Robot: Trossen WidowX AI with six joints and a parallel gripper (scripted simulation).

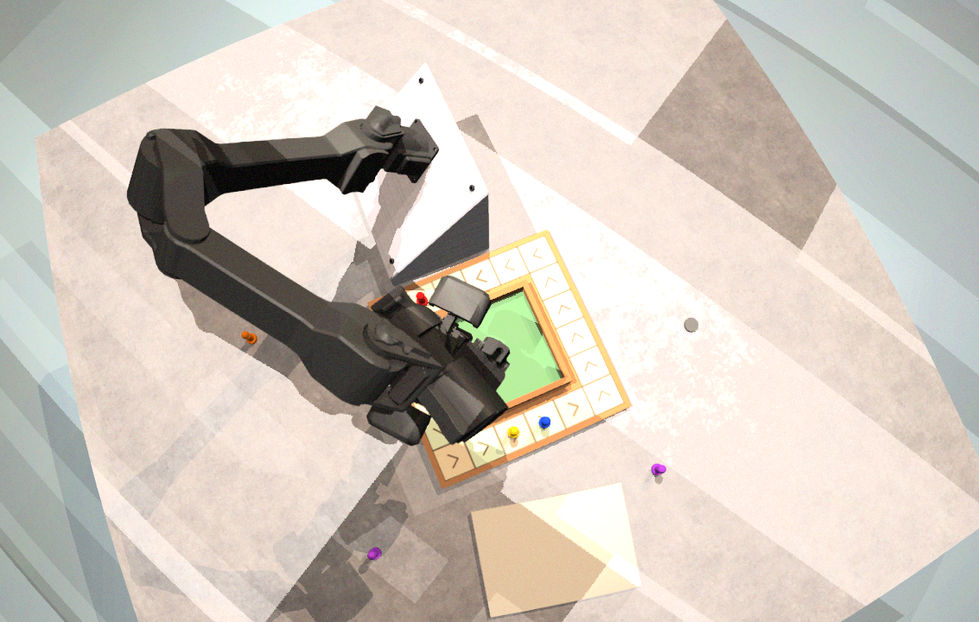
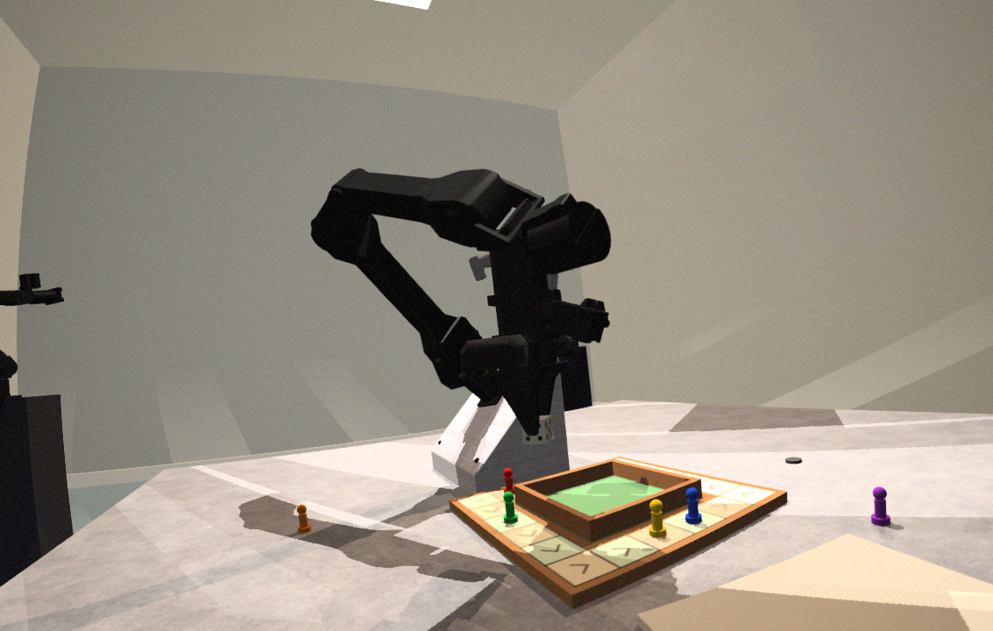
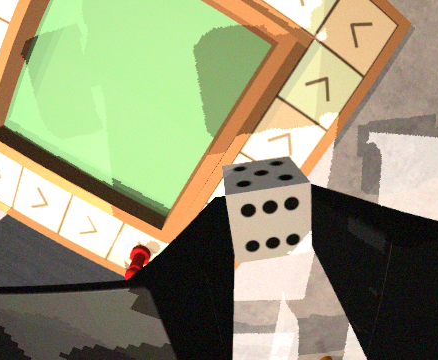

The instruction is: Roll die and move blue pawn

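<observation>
Right now the blue pawn is 120 mm ahead of my gripper tip, 90 mm to the left of it and 80 mm below it. Also, from my gripper tip: green pawn: 30 mm behind, 20 mm to the right, 80 mm below; yellow pawn: 110 mm ahead, 50 mm to the left, 80 mm below; white die: right at my gripper tip.
</observation>
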